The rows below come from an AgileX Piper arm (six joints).
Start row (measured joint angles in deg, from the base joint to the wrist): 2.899, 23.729, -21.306, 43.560, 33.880, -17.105
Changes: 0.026, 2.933, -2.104, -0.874, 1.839, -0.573; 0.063, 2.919, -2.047, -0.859, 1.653, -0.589; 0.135, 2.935, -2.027, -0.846, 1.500, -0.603; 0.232, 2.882, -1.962, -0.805, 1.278, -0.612; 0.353, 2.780, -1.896, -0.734, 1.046, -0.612; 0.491, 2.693, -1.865, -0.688, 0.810, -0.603; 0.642, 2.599, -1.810, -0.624, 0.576, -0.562; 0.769, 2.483, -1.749, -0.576, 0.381, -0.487; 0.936, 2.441, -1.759, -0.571, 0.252, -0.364; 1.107, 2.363, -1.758, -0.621, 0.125, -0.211; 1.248, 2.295, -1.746, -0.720, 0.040, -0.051; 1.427, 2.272, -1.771, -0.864, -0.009, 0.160; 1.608, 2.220, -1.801, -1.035, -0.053, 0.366; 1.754, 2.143, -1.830, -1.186, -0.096, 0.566; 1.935, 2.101, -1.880, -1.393, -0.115, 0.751; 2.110, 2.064, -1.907, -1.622, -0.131, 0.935; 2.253, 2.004, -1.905, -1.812, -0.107, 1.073; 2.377, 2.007, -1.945, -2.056, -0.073, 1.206
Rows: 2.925, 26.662, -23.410, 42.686, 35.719, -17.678; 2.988, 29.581, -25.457, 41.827, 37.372, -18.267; 3.123, 32.516, -27.484, 40.981, 38.872, -18.870; 3.355, 35.398, -29.446, 40.176, 40.150, -19.482; 3.708, 38.178, -31.342, 39.442, 41.196, -20.094; 4.199, 40.871, -33.207, 38.754, 42.006, -20.697; 4.841, 43.470, -35.017, 38.130, 42.582, -21.259; 5.610, 45.953, -36.766, 37.554, 42.963, -21.746; 6.546, 48.394, -38.525, 36.983, 43.215, -22.110; 7.653, 50.757, -40.283, 36.362, 43.340, -22.321; 8.901, 53.052, -42.029, 35.642, 43.380, -22.372; 10.328, 55.324, -43.800, 34.778, 43.371, -22.212; 11.936, 57.544, -45.601, 33.743, 43.318, -21.846; 13.690, 59.687, -47.431, 32.557, 43.222, -21.280; 15.625, 61.788, -49.311, 31.164, 43.107, -20.529; 17.735, 63.852, -51.218, 29.542, 42.976, -19.594; 19.988, 65.856, -53.123, 27.730, 42.869, -18.521; 22.365, 67.863, -55.068, 25.674, 42.796, -17.315
